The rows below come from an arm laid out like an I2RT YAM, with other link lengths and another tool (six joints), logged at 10 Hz.
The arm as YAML. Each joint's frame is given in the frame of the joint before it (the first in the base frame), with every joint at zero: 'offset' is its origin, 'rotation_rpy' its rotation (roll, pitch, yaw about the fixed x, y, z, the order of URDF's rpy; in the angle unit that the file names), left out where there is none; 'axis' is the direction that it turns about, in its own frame. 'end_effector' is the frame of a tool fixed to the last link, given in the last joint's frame.
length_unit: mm
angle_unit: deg
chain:
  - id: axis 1
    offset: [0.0, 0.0, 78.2]
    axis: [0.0, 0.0, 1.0]
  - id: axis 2
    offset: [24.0, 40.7, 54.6]
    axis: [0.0, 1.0, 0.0]
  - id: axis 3
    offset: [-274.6, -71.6, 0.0]
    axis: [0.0, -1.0, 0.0]
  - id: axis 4
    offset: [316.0, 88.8, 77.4]
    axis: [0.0, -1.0, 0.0]
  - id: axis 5
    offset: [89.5, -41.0, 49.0]
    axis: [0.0, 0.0, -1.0]
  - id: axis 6
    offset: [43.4, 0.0, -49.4]
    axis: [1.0, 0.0, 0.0]
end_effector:
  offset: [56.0, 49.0, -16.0]
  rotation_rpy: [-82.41, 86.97, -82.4]
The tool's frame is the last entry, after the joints.
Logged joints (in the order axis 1, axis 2, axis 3, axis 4, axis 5, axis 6), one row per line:
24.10 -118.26 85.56 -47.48 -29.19 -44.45
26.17 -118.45 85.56 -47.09 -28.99 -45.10
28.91 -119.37 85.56 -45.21 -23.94 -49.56
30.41 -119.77 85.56 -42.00 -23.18 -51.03
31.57 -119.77 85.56 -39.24 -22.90 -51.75
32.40 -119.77 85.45 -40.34 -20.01 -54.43
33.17 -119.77 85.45 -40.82 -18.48 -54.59
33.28 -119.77 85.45 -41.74 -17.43 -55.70
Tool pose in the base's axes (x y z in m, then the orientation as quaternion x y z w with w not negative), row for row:
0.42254 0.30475 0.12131 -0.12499 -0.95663 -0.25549 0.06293
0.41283 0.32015 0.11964 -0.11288 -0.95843 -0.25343 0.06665
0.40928 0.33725 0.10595 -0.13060 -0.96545 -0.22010 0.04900
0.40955 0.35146 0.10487 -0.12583 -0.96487 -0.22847 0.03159
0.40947 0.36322 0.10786 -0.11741 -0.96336 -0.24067 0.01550
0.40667 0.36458 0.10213 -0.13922 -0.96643 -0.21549 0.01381
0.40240 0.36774 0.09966 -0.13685 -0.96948 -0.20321 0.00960
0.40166 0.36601 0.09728 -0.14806 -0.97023 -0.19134 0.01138
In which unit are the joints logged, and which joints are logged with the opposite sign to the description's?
The joints are logged in degrees. Opposite sign: axis 2, axis 6.
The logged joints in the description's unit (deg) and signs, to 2 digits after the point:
24.10 118.26 85.56 -47.48 -29.19 44.45
26.17 118.45 85.56 -47.09 -28.99 45.10
28.91 119.37 85.56 -45.21 -23.94 49.56
30.41 119.77 85.56 -42.00 -23.18 51.03
31.57 119.77 85.56 -39.24 -22.90 51.75
32.40 119.77 85.45 -40.34 -20.01 54.43
33.17 119.77 85.45 -40.82 -18.48 54.59
33.28 119.77 85.45 -41.74 -17.43 55.70

